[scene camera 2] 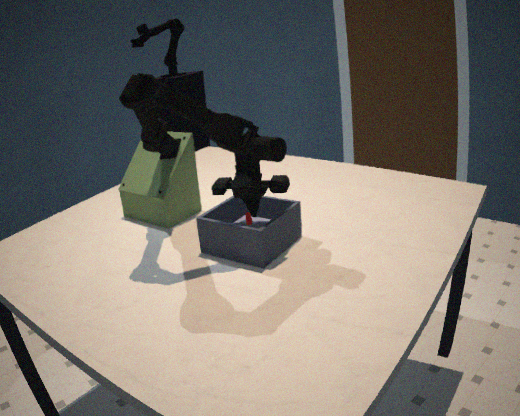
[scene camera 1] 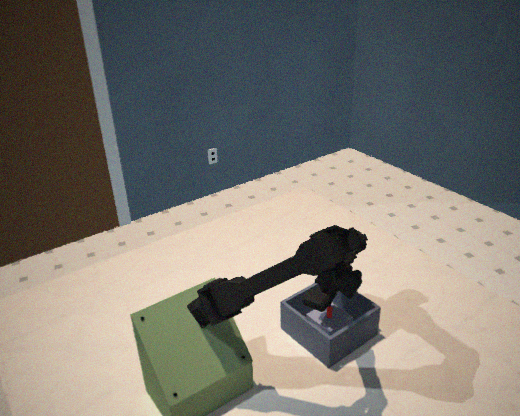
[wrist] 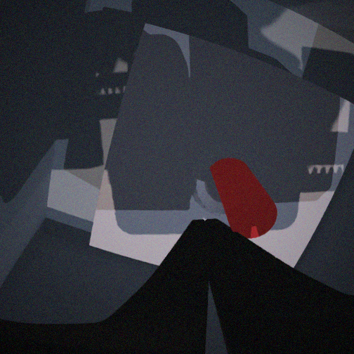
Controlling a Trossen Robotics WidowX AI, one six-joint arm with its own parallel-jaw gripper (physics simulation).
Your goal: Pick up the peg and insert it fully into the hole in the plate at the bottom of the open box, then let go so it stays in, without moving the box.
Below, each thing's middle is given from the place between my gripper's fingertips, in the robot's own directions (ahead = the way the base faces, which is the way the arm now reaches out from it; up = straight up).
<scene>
I see my gripper 10 mm past the red peg [wrist: 250,211], 10 mm to the left of it and 30 mm above it. Also, from my hand: pale plate [scene camera 1: 340,318]: 10 mm behind, 10 mm to the right, 40 mm below.
</scene>
